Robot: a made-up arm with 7 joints.
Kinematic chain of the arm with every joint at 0, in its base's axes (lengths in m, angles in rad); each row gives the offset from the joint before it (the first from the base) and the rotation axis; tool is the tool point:
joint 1: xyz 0 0 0.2 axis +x
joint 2: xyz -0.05 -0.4 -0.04 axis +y
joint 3: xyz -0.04 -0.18 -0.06 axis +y
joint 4: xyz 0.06 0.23 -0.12 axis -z
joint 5: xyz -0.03 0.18 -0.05 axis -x
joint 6: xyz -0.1 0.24 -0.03 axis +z
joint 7: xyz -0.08 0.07 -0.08 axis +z
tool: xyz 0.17 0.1 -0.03
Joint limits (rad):
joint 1: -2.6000..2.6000
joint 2: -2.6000..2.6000
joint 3: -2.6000..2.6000
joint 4: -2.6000..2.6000
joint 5: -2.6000..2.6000
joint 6: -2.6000..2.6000
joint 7: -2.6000..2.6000
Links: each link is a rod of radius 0.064 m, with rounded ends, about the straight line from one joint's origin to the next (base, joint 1, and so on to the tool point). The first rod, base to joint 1, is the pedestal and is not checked.
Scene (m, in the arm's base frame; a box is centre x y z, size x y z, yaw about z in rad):
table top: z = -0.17
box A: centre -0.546 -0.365 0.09 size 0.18 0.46 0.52 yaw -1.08
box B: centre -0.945 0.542 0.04 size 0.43 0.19 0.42 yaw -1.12
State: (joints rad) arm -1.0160 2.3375 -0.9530 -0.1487 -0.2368 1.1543 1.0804
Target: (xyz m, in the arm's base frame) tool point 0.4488 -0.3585 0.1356
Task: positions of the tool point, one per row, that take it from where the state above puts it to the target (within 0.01 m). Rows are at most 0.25 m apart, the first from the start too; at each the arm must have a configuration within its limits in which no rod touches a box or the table.
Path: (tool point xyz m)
1: -0.3718 0.2792 0.1275
2: -0.3168 0.1078 -0.0305
3: -0.2177 -0.0993 -0.0837
4: -0.0835 -0.2848 -0.0278
5: 0.0872 -0.3542 -0.0186
6: 0.2741 -0.3794 0.0350
7: 0.4488 -0.3585 0.1356

